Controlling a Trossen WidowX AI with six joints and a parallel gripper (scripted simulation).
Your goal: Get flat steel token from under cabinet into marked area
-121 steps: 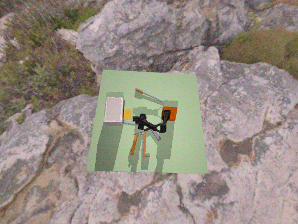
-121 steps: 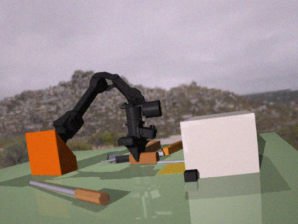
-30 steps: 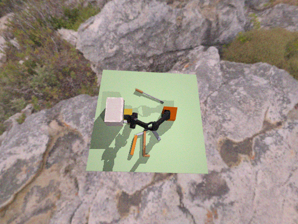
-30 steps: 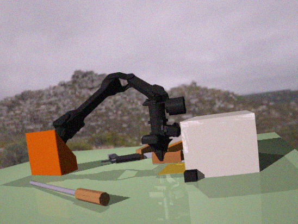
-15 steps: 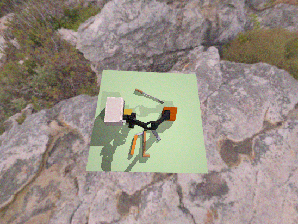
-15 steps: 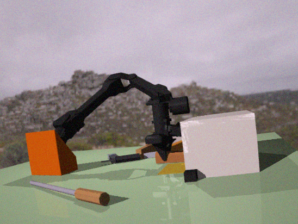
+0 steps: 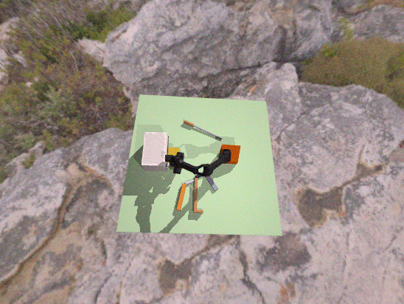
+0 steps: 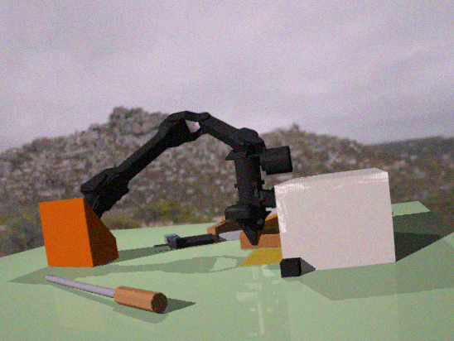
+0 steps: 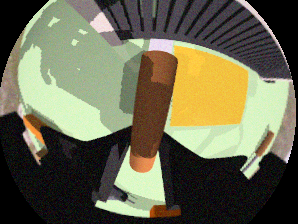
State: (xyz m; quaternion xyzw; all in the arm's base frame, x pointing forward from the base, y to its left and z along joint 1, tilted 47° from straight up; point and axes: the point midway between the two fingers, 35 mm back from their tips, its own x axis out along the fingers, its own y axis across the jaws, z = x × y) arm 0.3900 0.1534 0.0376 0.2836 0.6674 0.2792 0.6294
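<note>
Now: the grey bar 29 cm behind my gripper tip and 11 cm to the left of it. From my gripper tip the other things lie so: grey token: 23 cm ahead, 5 cm to the right; then orange bar: 27 cm to the left, 6 cm behind, 1 cm above.
</note>
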